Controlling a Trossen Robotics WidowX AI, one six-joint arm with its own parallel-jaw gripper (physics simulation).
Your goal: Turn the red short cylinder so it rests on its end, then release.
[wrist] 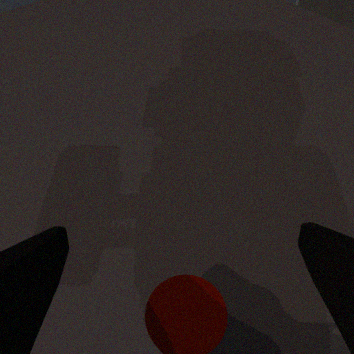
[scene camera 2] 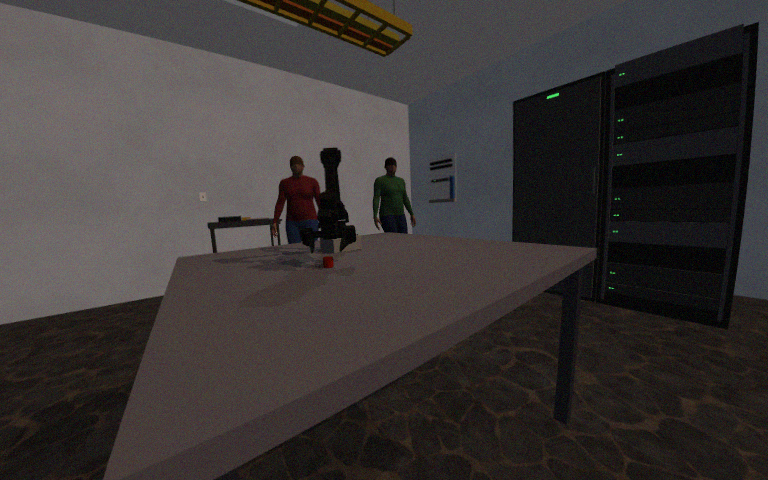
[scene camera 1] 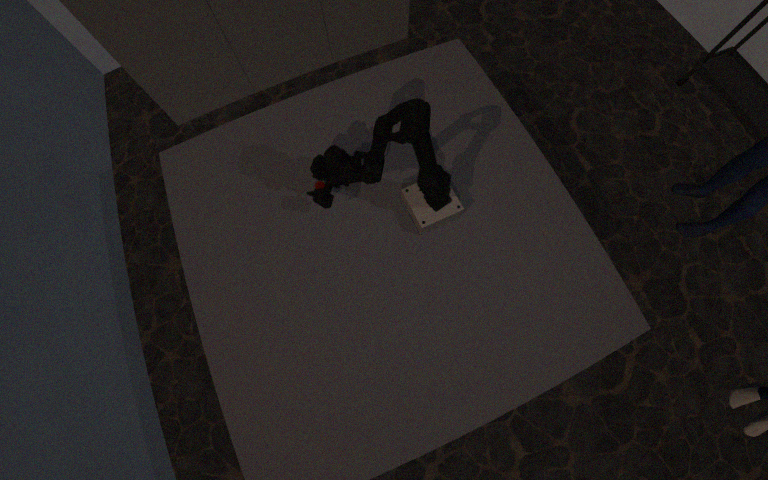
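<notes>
The red short cylinder stands upright on its end on the grey table. Its round top end faces up in the wrist view, at the lower middle, with the lower edge cut off by the frame. A shadow crosses part of it. My gripper is wide open and empty. It hangs above the cylinder, with one finger to either side in the wrist view and a gap to the cylinder on both sides. In scene camera 2 the fingers are higher than the cylinder.
The arm's pale base plate sits on the table behind the gripper, as seen from scene camera 2. A person in red and a person in green stand beyond the table. Dark server cabinets stand to the right.
</notes>
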